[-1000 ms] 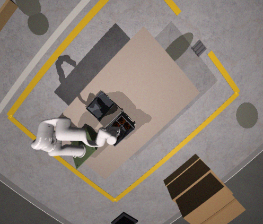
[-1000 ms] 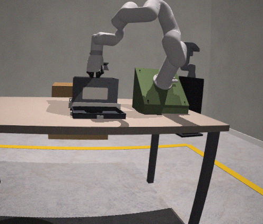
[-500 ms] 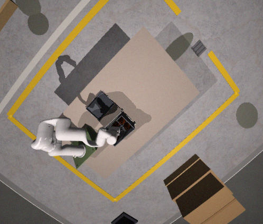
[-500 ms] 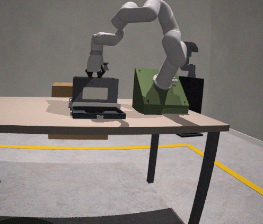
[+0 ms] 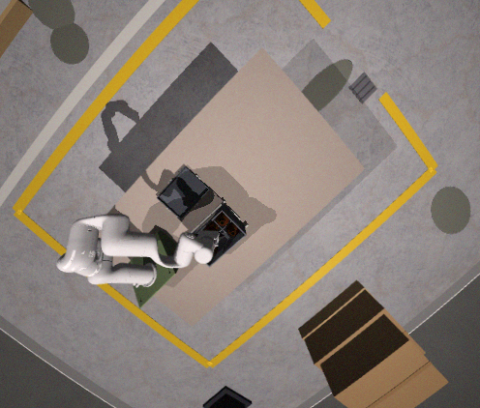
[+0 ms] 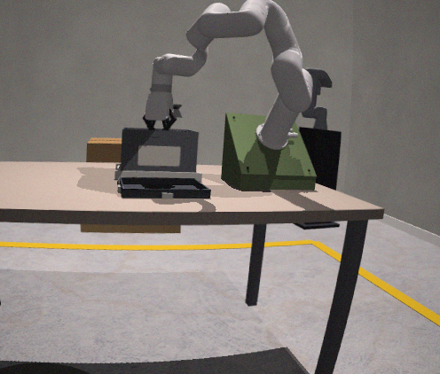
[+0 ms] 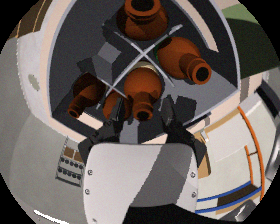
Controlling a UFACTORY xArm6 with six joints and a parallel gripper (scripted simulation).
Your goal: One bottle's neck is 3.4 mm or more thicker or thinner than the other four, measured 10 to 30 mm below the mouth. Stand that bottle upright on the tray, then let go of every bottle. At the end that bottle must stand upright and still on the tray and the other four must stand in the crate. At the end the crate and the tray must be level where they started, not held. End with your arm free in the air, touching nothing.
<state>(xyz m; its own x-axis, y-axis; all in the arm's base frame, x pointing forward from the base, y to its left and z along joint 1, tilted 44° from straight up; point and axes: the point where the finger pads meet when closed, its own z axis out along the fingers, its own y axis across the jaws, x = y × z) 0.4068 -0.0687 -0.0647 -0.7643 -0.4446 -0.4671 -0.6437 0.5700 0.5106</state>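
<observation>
Now: hand 7 cm above the dark crate, 4 cm to the left of it and 1 cm past it. Round my hand: glass bottle: 10 cm behind, 8 cm to the right, 7 cm below; flat dark tray: 25 cm to the left, 15 cm below, 3 cm ahead.
</observation>
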